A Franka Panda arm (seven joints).
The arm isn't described. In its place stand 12 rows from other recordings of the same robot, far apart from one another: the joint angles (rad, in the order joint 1, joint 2, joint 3, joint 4, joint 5, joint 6, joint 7), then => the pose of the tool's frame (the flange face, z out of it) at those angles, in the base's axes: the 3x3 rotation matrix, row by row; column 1 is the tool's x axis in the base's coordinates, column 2 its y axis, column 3 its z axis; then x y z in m.
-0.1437 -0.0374 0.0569 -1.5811 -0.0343 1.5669 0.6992 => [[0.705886 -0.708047 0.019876], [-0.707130 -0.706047 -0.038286], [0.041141 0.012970 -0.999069]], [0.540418 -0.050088 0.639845]
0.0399 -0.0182 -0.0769 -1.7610 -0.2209 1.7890 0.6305 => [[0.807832 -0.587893 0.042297], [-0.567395 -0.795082 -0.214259], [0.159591 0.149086 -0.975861]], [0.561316 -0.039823 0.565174]
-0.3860 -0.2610 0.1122 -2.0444 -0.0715 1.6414 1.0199 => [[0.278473 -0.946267 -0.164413], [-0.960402 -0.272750 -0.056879], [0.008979 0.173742 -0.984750]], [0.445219 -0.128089 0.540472]
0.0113 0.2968 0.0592 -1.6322 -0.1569 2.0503 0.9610 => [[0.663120 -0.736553 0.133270], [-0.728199 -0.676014 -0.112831], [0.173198 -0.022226 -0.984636]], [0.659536 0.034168 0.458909]
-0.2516 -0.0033 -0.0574 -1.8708 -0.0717 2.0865 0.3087 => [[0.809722 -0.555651 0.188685], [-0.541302 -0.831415 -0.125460], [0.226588 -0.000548 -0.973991]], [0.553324 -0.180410 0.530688]
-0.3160 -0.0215 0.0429 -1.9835 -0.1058 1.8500 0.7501 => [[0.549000 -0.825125 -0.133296], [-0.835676 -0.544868 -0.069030], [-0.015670 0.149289 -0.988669]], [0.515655 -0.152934 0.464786]
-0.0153 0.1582 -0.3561 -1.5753 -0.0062 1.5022 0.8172 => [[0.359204 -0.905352 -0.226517], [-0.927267 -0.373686 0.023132], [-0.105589 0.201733 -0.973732]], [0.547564 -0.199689 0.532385]
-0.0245 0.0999 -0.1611 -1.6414 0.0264 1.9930 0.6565 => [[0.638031 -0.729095 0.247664], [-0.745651 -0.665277 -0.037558], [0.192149 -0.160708 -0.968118]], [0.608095 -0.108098 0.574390]
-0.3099 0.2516 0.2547 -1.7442 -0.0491 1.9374 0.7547 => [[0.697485 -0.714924 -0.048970], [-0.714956 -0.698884 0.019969], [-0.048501 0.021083 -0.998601]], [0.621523 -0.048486 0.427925]
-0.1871 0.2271 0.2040 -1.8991 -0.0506 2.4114 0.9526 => [[0.586096 -0.758078 0.286025], [-0.793490 -0.608436 0.013353], [0.163905 -0.234785 -0.958129]], [0.635502 0.003470 0.414816]
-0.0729 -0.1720 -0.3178 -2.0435 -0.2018 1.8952 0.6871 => [[0.532651 -0.845724 -0.032157], [-0.840718 -0.524363 -0.135048], [0.097351 0.098969 -0.990317]], [0.464051 -0.215158 0.514693]
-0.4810 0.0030 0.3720 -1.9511 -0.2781 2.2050 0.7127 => [[0.733772 -0.637623 0.234554], [-0.589372 -0.769143 -0.247103], [0.337964 0.043077 -0.940173]], [0.578206 -0.072864 0.501175]
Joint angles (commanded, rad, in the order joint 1, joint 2, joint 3, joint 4, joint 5, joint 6, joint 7), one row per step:
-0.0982, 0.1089, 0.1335, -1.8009, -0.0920, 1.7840, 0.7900
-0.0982, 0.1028, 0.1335, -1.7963, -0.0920, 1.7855, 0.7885
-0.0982, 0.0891, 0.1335, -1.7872, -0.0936, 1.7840, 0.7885
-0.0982, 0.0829, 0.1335, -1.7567, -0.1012, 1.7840, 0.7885
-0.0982, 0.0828, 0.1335, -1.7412, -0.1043, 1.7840, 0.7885
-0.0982, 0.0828, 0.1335, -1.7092, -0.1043, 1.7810, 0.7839
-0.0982, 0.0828, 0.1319, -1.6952, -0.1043, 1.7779, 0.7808
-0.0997, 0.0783, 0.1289, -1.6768, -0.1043, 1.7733, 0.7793
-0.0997, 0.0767, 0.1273, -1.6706, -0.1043, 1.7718, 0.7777
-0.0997, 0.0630, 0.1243, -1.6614, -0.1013, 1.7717, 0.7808
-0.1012, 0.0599, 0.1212, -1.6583, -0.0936, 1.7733, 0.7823
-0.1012, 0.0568, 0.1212, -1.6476, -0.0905, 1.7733, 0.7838
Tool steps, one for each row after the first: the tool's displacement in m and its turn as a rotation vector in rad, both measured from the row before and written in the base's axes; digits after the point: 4 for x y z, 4 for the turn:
0.0001, 0.0001, 0.0058, -0.0002, -0.0120, 0.0015
-0.0008, 0.0000, 0.0120, -0.0026, -0.0213, 0.0003
0.0034, -0.0006, 0.0180, -0.0068, -0.0369, 0.0018
0.0020, -0.0003, 0.0074, -0.0025, -0.0157, 0.0006
0.0035, -0.0001, 0.0150, 0.0010, -0.0286, 0.0040
0.0012, -0.0010, 0.0064, 0.0002, -0.0106, 0.0011
0.0004, -0.0026, 0.0111, -0.0004, -0.0181, -0.0036
0.0001, -0.0009, 0.0038, -0.0002, -0.0061, -0.0002
-0.0023, -0.0012, 0.0124, 0.0017, -0.0229, -0.0067
-0.0003, -0.0019, 0.0034, 0.0073, -0.0077, -0.0071
0.0000, 0.0003, 0.0070, 0.0031, -0.0138, -0.0020

